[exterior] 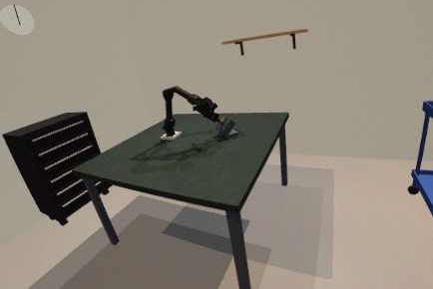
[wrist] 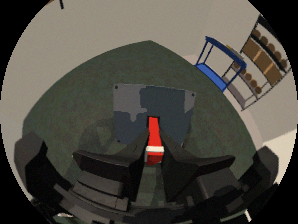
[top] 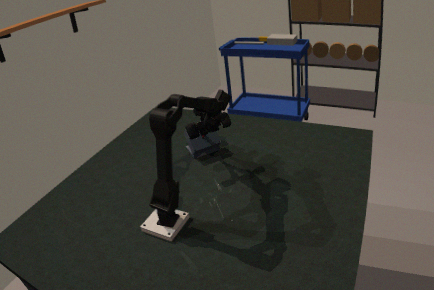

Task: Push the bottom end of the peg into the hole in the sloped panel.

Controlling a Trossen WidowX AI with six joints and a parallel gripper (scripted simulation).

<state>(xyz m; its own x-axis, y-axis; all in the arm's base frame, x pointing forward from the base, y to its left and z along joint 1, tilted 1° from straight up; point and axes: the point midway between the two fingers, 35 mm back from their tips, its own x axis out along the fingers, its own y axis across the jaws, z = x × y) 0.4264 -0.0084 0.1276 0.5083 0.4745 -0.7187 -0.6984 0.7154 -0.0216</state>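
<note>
Right now my gripper tip is 3 cm short of the sloped panel, 3 cm to the right of it and 5 cm above it. From my gripper tip the other things lie so: red peg 1 cm behind, 1 cm to the right, 1 cm above.
</note>
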